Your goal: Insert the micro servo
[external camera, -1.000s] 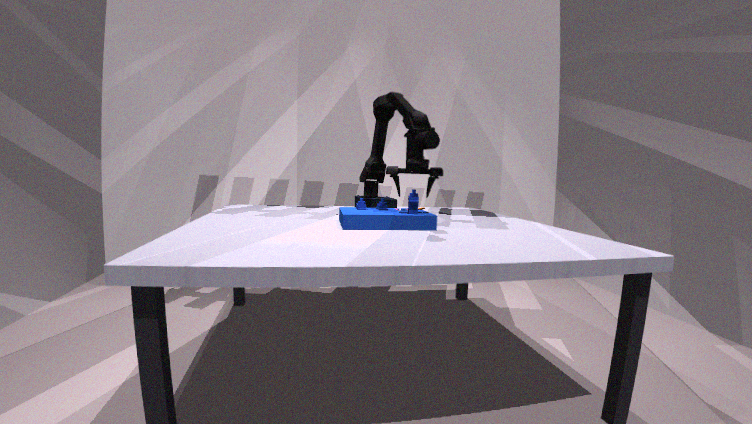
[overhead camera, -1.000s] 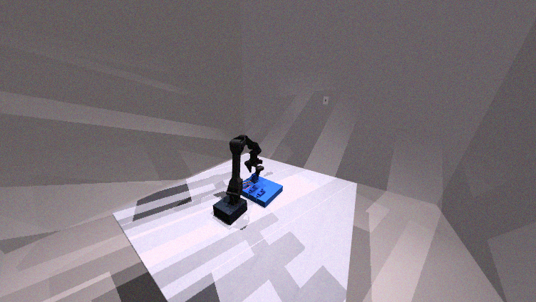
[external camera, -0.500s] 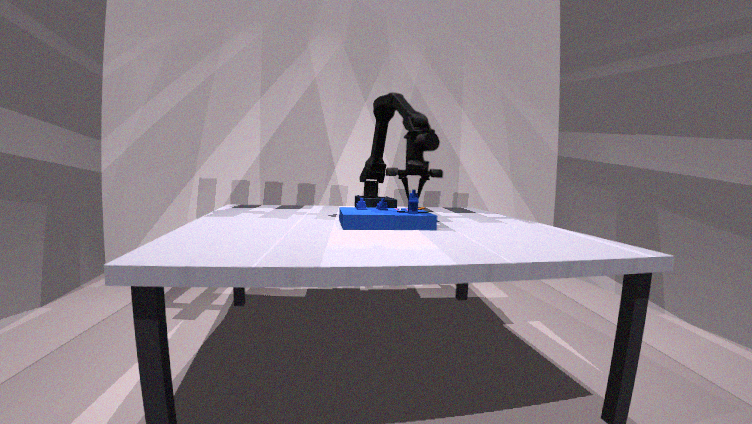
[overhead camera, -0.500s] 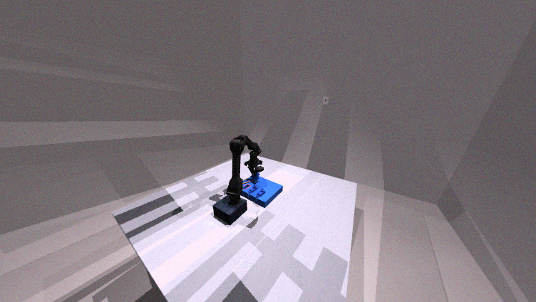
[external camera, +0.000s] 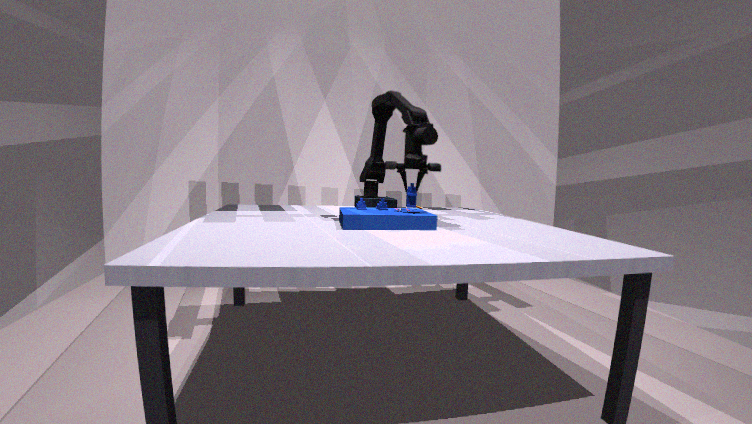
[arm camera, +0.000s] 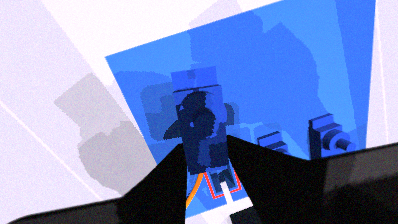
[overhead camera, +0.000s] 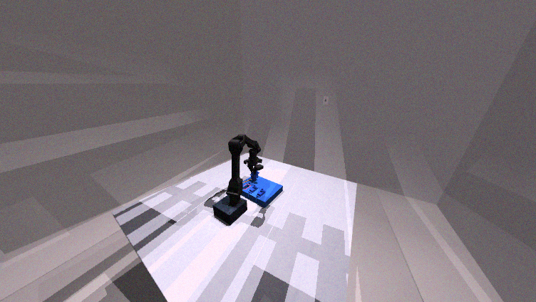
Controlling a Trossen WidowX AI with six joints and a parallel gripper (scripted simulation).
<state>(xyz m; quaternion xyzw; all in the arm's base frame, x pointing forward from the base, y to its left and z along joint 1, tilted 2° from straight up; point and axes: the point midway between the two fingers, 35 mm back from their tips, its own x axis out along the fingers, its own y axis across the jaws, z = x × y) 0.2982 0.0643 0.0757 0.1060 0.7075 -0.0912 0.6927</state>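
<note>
Right now the blue deck is 8 cm to the right of my gripper tip and 9 cm below it.
</note>
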